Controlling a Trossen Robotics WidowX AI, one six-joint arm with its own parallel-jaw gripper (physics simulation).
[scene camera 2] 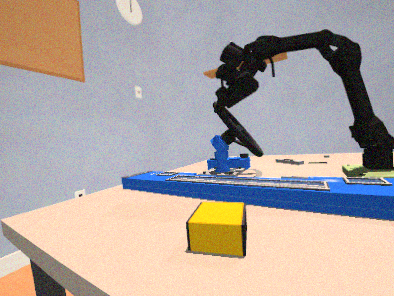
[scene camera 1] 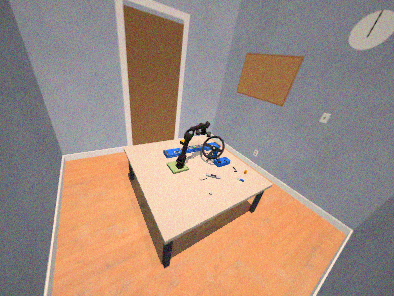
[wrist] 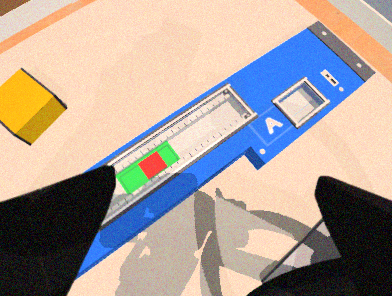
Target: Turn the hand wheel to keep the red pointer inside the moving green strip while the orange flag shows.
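Pixels of known places: gripper, fingertip midpoint: (scene camera 2: 220,110) (scene camera 1: 203,136) (wrist: 216,180); arm's base, link origin: (scene camera 2: 378,167) (scene camera 1: 179,166).
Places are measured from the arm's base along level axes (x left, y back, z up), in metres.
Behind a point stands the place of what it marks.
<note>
The black hand wheel (scene camera 1: 213,147) @[x 0.014, y -0.468, z 0.151 m] (scene camera 2: 241,133) @[x 0.136, y -0.393, z 0.142 m] stands tilted on its blue stand (scene camera 1: 221,161) (scene camera 2: 225,160) @[x 0.018, y -0.504, z 0.034 m]. Beside it lies the long blue gauge board (scene camera 1: 173,152) @[x 0.259, y -0.050, z 0.025 m] (scene camera 2: 225,191) @[x 0.341, y -0.386, z 0.001 m] (wrist: 242,79) @[x 0.314, y -0.610, z 0.016 m]. In the wrist view the red pointer (wrist: 152,164) @[x 0.294, y -0.431, z 0.016 m] sits inside the green strip (wrist: 130,180) @[x 0.295, y -0.398, z 0.016 m], near the scale's left end. The square window (wrist: 300,101) @[x 0.234, y -0.652, z 0.016 m] next to the letter A shows grey. My gripper (scene camera 2: 225,103) @[x 0.209, y -0.434, z 0.219 m] (wrist: 216,180) @[x 0.209, y -0.434, z 0.219 m] (scene camera 1: 209,133) @[x 0.209, y -0.434, z 0.219 m] is open and empty, with its fingers spread at the wheel's upper rim. An orange flat piece (scene camera 2: 210,73) shows behind the arm; I cannot tell what it is.
A yellow block (scene camera 2: 216,227) @[x 0.533, y -0.325, z 0.012 m] (wrist: 54,108) @[x 0.462, y -0.371, z -0.003 m] stands on the table beyond the board. The arm's green base plate (scene camera 1: 177,167) @[x -0.010, y 0.035, z 0.009 m] lies near the table's middle. Several small parts (scene camera 1: 213,176) @[x -0.282, y -0.262, z -0.009 m] (scene camera 1: 245,171) @[x -0.386, y -0.674, z 0.003 m] lie scattered in front of the wheel stand.
</note>
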